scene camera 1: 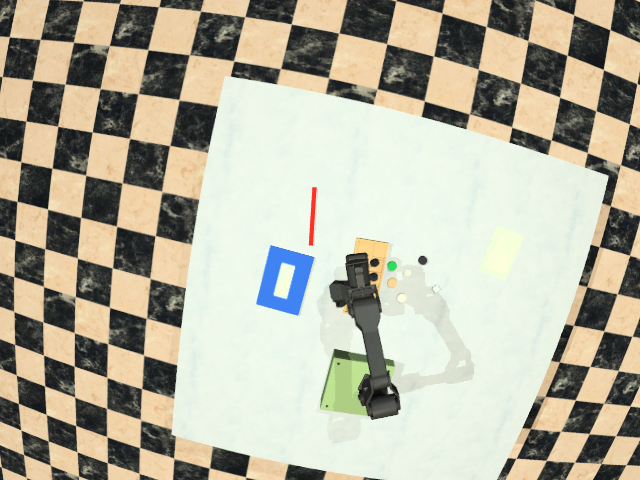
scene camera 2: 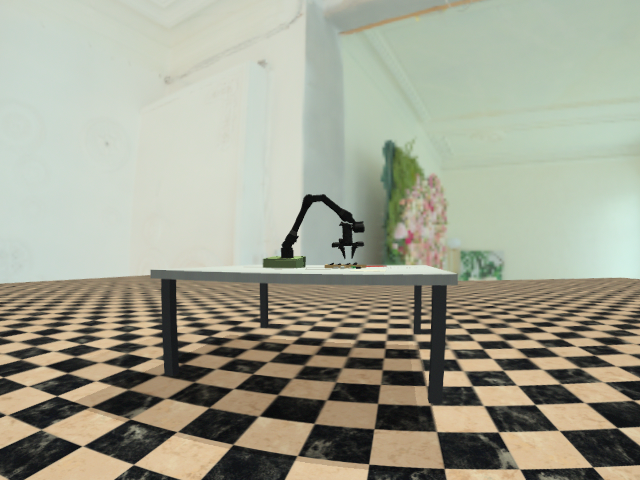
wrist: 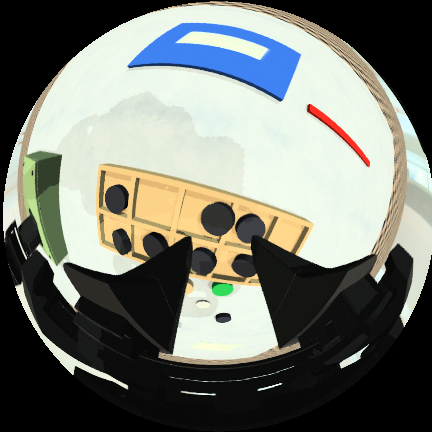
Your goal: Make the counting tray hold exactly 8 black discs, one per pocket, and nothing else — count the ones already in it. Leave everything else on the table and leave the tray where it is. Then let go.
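Observation:
The tan counting tray (scene camera 1: 372, 246) (wrist: 157, 201) has two rows of pockets. Several black discs lie in it. In the wrist view, one black disc (wrist: 218, 218) looks raised over a divider, close against another black disc (wrist: 250, 228). The far-row pocket second from the left and the one at the right end are empty. The right finger hides part of the near row. Another black disc (scene camera 1: 422, 260) (wrist: 223, 318) lies on the table outside the tray. My gripper (scene camera 2: 348, 257) (wrist: 221, 241) is partly open, with nothing between its fingers, above the tray.
Beside the tray lie a green disc (scene camera 1: 391, 266) (wrist: 222, 289), a tan disc (scene camera 1: 391, 283), cream discs (scene camera 1: 407, 272) (scene camera 1: 401, 298) and a small white piece (scene camera 1: 436, 289). A blue board (scene camera 1: 266, 281) (wrist: 285, 65), red bar (scene camera 1: 312, 217) (wrist: 340, 131), pale yellow sheet (scene camera 1: 501, 253) and green base (scene camera 1: 341, 382) (wrist: 45, 200) stand farther off.

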